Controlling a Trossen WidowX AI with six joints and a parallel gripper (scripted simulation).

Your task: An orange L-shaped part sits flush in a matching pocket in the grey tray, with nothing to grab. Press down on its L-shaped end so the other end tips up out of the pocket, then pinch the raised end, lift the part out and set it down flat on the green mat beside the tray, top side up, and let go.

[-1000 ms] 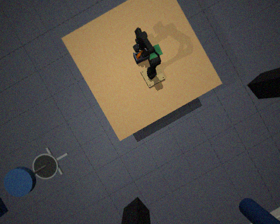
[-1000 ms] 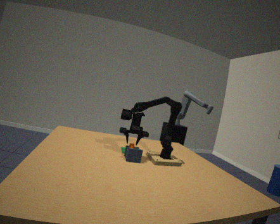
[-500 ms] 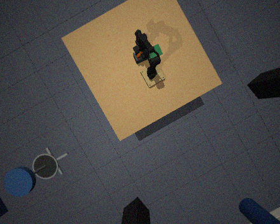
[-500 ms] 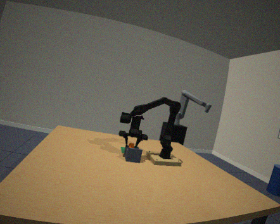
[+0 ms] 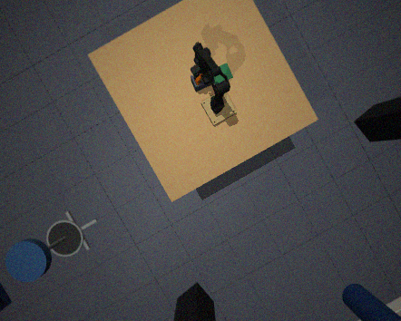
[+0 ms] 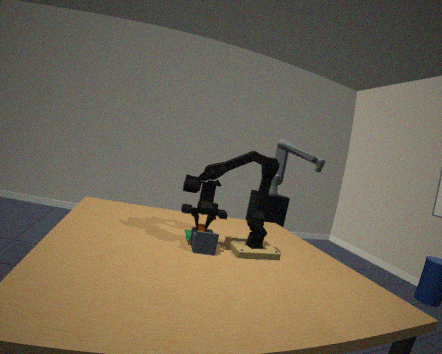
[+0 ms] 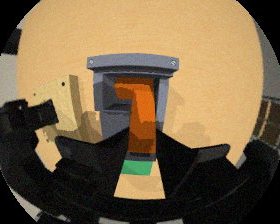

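My gripper tip is now 14 cm to the left of the green mat, 8 cm above it and 5 cm past it. The rest, counted from my gripper tip: orange L-shaped part: 4 cm to the left, 3 cm below, 1 cm behind.
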